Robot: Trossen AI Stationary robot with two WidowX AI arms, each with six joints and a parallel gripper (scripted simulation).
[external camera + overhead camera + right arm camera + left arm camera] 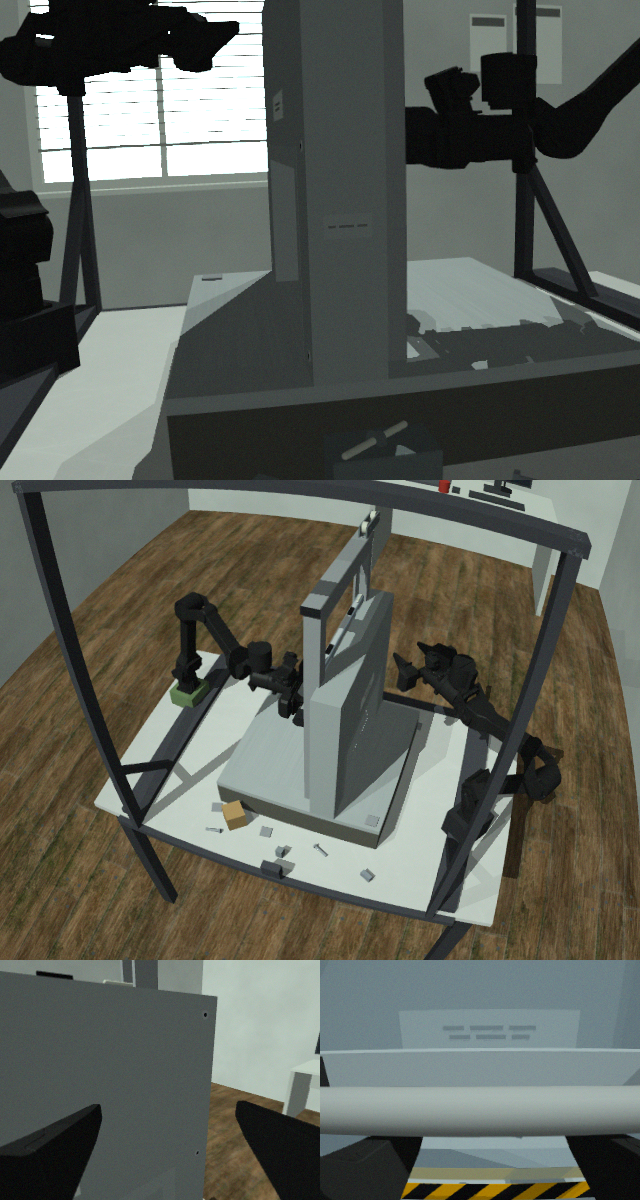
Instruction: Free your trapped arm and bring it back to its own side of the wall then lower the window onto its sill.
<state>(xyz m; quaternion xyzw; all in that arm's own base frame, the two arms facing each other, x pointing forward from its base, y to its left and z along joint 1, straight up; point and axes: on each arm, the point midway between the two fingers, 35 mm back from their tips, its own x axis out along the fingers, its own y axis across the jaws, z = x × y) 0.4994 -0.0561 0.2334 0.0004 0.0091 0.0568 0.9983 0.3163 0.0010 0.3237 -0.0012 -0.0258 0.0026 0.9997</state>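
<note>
Right now the window sash is 1 cm ahead of my left hand, 4 cm to the right of it and 6 cm above it. The rest, counted from my left hand: box 30 cm behind, 7 cm to the left, 26 cm below.
</note>
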